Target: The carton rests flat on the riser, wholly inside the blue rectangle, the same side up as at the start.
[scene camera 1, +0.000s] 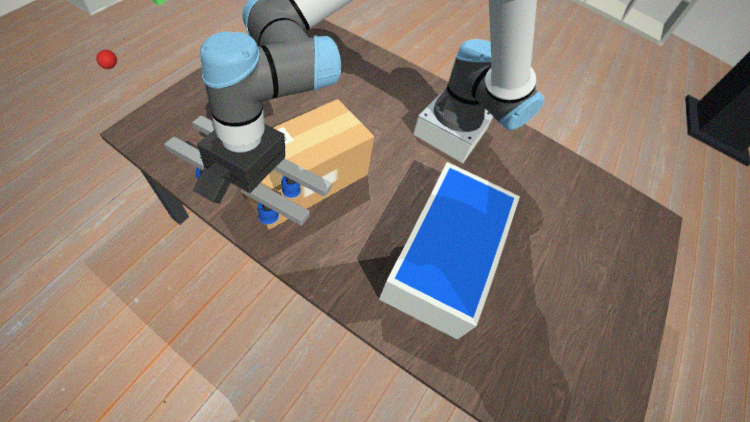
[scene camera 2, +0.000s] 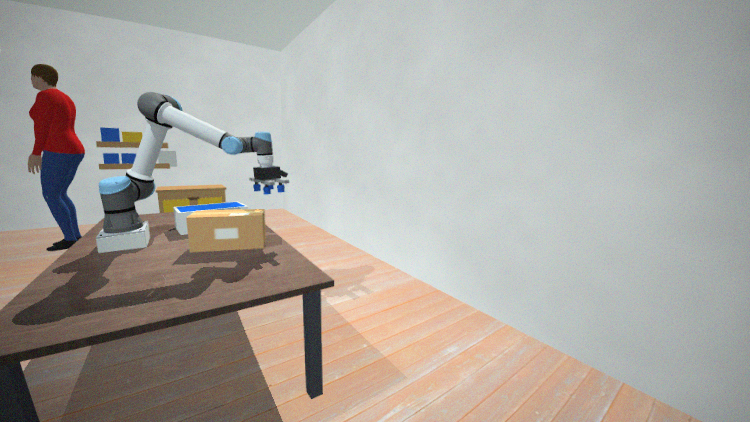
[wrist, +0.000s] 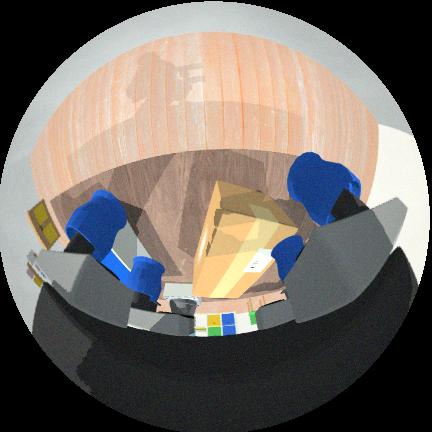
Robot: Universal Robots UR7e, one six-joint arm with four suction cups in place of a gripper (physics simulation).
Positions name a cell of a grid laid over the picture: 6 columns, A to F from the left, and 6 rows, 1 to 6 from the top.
A brown cardboard carton shows in scene camera 1 (C3), in scene camera 2 (B4) and in the wrist view (D4). A white riser with blue rectangle shows in scene camera 1 (D4), in scene camera 2 (B4) and in the wrist view (B4).
